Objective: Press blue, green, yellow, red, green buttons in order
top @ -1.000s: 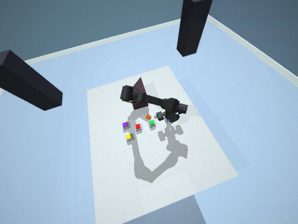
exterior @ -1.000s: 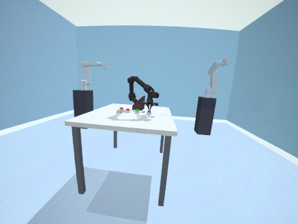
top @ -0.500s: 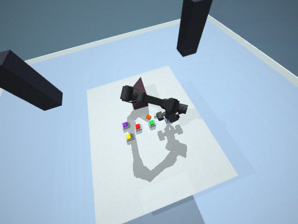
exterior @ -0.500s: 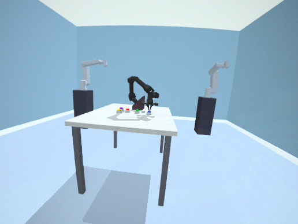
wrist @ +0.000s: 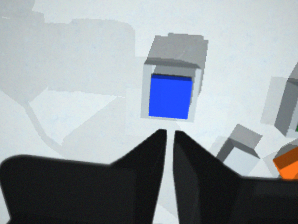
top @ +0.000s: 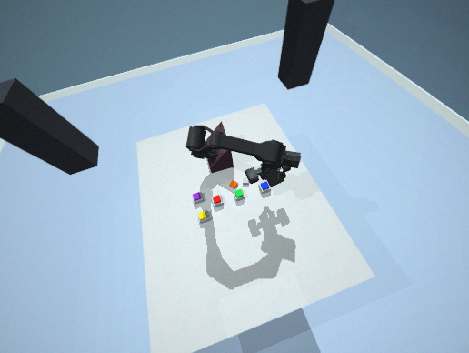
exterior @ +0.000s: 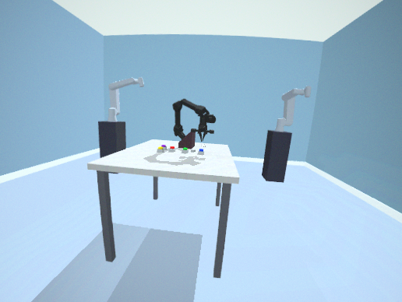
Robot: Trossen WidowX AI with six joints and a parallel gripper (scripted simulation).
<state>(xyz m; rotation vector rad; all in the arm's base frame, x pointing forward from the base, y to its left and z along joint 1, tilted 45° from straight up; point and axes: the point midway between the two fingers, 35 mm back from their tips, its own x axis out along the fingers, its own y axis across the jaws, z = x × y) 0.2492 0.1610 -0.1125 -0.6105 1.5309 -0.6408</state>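
The green button lies 10 mm behind my gripper tip, 140 mm to the right of it and 70 mm below it. Also, from my gripper tip: blue button: 70 mm below; then small grey block: 70 mm behind, 80 mm to the right, 100 mm below; then orange block: 80 mm behind, 140 mm to the right, 100 mm below.
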